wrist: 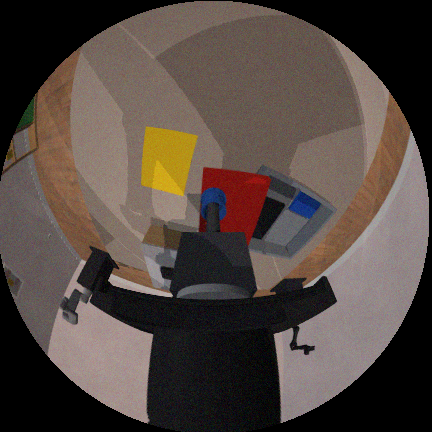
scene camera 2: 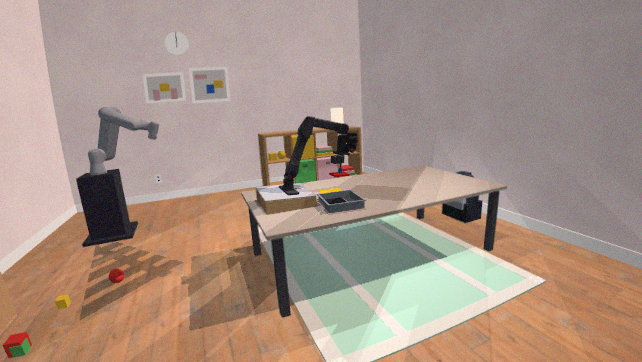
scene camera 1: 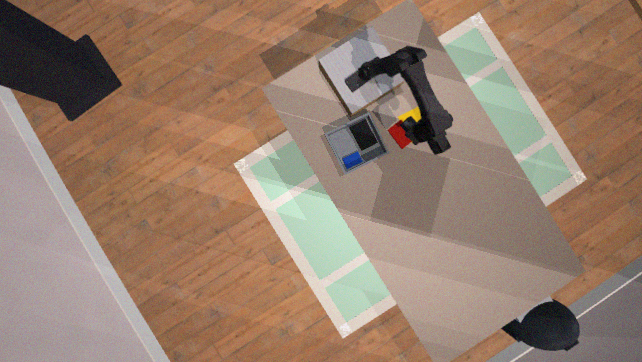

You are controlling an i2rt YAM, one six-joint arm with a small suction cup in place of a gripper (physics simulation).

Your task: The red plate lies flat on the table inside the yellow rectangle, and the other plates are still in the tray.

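Where they show: hand, its tool point: (wrist: 212,194) (scene camera 2: 340,174); arm's base, origin of its link: (scene camera 2: 288,190) (scene camera 1: 364,74).
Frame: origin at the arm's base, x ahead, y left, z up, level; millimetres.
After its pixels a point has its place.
Observation:
My suction cup (scene camera 2: 340,171) (wrist: 214,199) holds the red plate (scene camera 1: 398,136) @[y -72, x 336, z 70 mm] (scene camera 2: 339,174) @[y -78, x 323, z 71 mm] (wrist: 242,200) @[y -64, x 359, z 69 mm] in the air, roughly level above the table. The cup is near one edge of the plate; in scene camera 1 it is hidden by the arm. The yellow rectangle (scene camera 1: 410,114) @[y 100, x 283, z -79 mm] (scene camera 2: 330,190) (wrist: 167,155) @[y 79, x 354, z -79 mm] lies on the table, to the left of the plate in the wrist view. The grey tray (scene camera 2: 342,205) @[y -329, x 199, z -46 mm] (wrist: 313,233) @[y -334, x 241, z -31 mm] holds a blue plate (scene camera 1: 352,160) @[y -282, x 301, z -67 mm] (wrist: 305,205) @[y -278, x 302, z -67 mm] and a black plate (scene camera 1: 364,136) @[y -162, x 238, z -67 mm] (wrist: 266,220) @[y -184, x 231, z -67 mm]. In the wrist view the red plate overlaps the tray.
My arm stands on a white-topped box (scene camera 1: 335,60) @[y -76, x -138, z 4 mm] (scene camera 2: 286,203) @[y -148, x -68, z -33 mm] at one end of the table (scene camera 1: 480,245) @[y -3, x 1032, z -80 mm] (scene camera 2: 440,186) @[y -275, x 1024, z -80 mm], beside the tray. A grey arm on a black pedestal (scene camera 2: 102,207) and a wooden shelf (scene camera 2: 262,160) stand away from the table.

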